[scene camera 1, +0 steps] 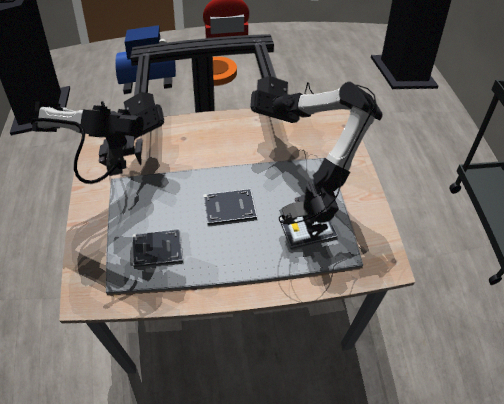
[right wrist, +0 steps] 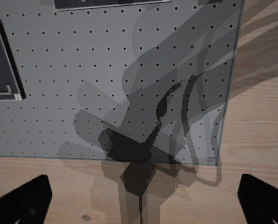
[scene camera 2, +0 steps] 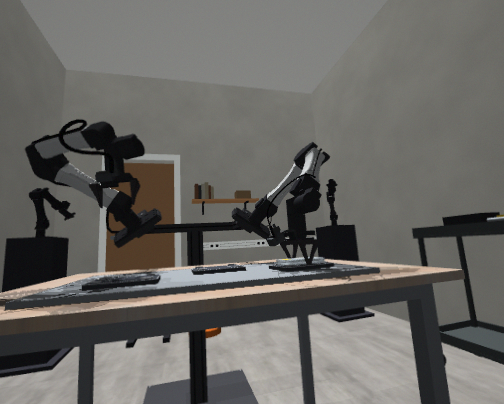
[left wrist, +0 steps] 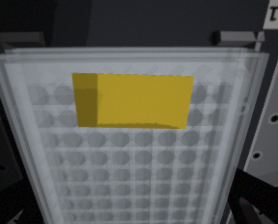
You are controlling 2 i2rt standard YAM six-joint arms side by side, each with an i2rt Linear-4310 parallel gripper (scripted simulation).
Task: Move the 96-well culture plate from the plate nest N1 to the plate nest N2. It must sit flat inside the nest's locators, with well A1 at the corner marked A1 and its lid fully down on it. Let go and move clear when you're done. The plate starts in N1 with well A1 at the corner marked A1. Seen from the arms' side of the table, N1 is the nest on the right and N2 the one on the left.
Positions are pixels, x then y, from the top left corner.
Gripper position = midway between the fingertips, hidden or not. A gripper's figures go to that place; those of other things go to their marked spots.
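Labels:
A nest N2 (left wrist: 59,30) sits 80 mm from the lens, and my left gripper (left wrist: 138,176) is 100 mm from the lens.

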